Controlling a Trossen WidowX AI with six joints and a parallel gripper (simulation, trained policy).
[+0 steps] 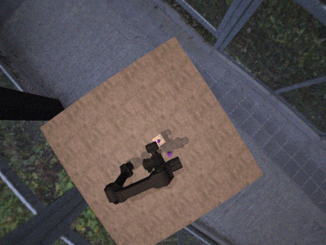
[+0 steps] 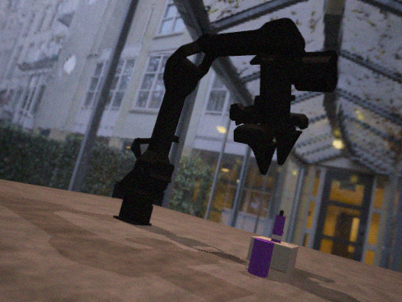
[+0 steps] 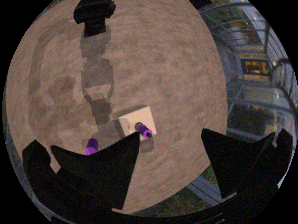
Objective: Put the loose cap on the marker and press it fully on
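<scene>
The purple cap is 5 cm ahead of my gripper tip, 13 cm to the right of it and 15 cm below it. The rest, counted from my gripper tip: pale holder block: 3 cm ahead, 16 cm below; then purple marker: 3 cm ahead, 10 cm below.
</scene>
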